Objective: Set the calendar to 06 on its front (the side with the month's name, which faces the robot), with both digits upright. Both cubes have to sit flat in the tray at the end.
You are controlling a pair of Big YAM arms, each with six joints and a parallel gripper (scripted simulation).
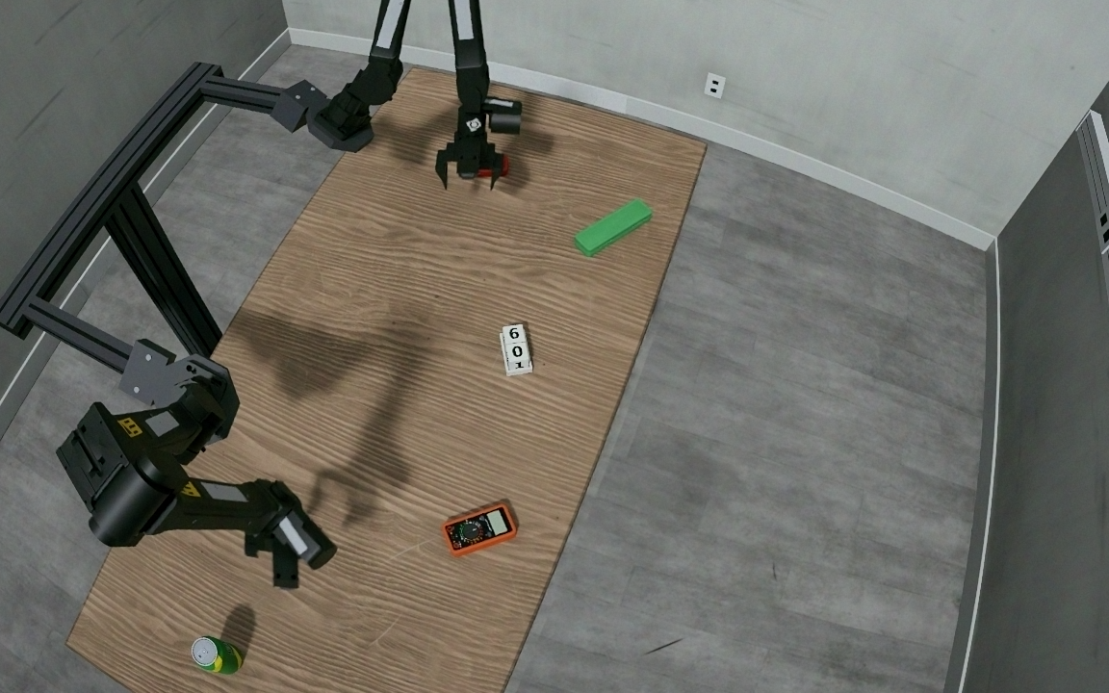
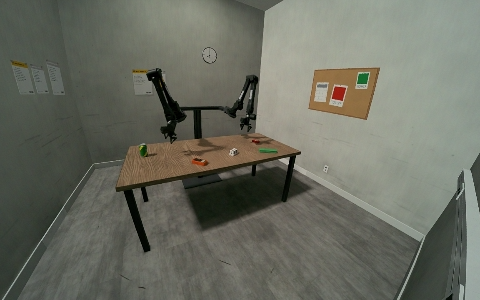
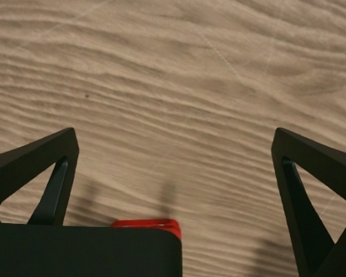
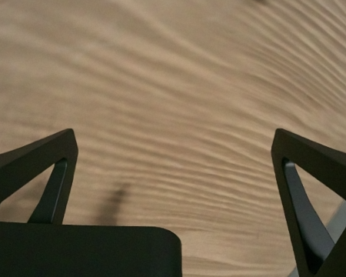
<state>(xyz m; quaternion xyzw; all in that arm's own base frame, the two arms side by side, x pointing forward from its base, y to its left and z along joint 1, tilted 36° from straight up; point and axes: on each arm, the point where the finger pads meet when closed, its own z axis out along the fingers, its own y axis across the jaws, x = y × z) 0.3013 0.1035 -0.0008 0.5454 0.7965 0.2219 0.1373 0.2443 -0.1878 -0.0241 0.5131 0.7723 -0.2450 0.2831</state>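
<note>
Right now my left hand is 180 mm short of the white tray, 270 mm to the left of it and 180 mm above it. Round my left hand: orange multimeter (210 mm ahead, 650 mm to the right, 170 mm below); then red case (20 mm behind, 210 mm to the left, 170 mm below).
</note>
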